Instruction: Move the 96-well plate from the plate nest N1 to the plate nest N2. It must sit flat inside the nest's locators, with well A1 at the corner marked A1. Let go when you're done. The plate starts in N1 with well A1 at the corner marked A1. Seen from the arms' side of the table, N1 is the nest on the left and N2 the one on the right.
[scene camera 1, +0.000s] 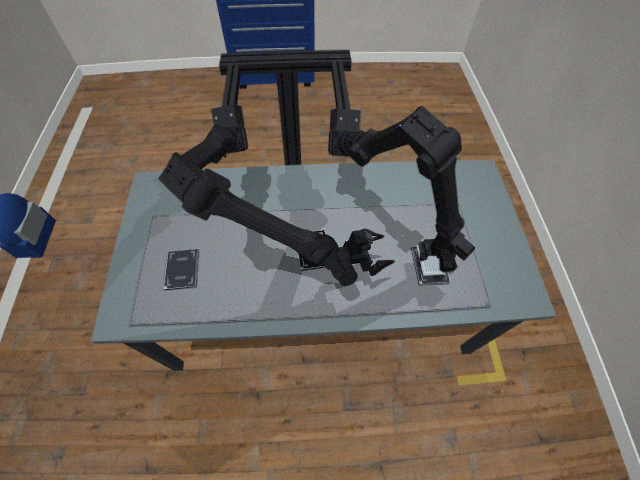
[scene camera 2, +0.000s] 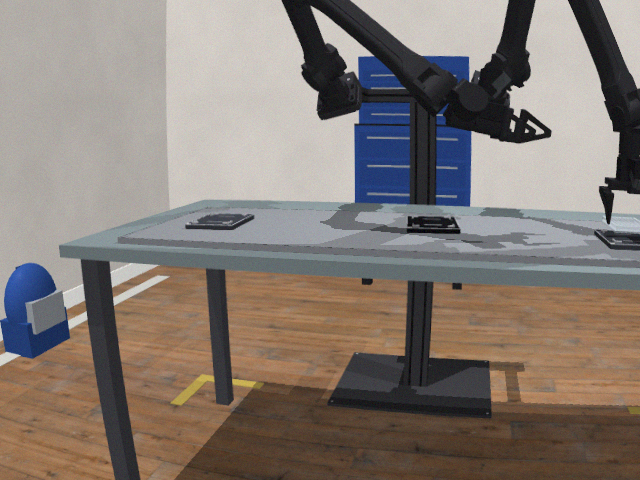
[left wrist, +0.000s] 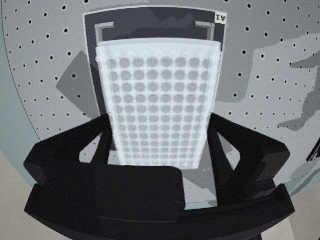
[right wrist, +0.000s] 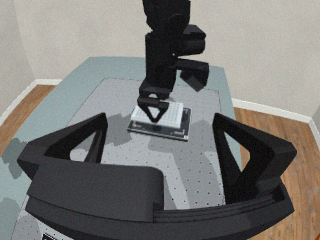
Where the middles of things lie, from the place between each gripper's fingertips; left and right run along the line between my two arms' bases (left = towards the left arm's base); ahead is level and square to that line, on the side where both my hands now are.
The dark fixture (scene camera 2: 444, 222) is 40 mm behind my left hand, 450 mm to the right of it and 40 mm below it. The rest, counted from my left hand: white 96-well plate (left wrist: 151, 140) 10 mm below.
My right gripper (scene camera 2: 543, 133) is now 21 cm to the right of the white 96-well plate, 19 cm above it and 7 cm past it. From my right hand the other things lie so: dark fixture (24 cm to the right, 22 cm below, 11 cm behind).
